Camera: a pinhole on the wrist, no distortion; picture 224 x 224 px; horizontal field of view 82.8 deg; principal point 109.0 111.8 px. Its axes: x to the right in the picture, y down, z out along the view. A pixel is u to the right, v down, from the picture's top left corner.
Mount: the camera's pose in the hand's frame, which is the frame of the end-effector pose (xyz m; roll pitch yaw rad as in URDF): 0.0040 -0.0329 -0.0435 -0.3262 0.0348 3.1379
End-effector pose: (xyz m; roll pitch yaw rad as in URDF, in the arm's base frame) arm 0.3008 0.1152 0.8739 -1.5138 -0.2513 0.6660
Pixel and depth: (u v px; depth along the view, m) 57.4 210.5 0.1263
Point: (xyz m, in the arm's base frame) 0.2844 0.1492 1.0503
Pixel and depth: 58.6 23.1 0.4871
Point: 0.1226 0.6619 0.8194
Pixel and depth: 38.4 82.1 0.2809
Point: 0.2489 0.3860 0.9841
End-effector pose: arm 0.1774 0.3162 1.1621 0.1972 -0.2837 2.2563
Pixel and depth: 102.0 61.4 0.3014
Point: 0.2748 0.3091 1.4259
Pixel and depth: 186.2 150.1 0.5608
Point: 0.7990 0.2619 1.3897
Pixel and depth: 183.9 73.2 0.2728
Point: 0.3852 0.1988 1.3296
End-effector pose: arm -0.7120 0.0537 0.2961 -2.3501 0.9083 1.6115
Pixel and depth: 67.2 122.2 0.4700
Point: -1.1469 0.0289 0.1094
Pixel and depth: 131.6 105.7 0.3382
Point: -0.9939 -0.0842 0.2836
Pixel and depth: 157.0 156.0 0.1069
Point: -0.8157 0.0578 0.3530
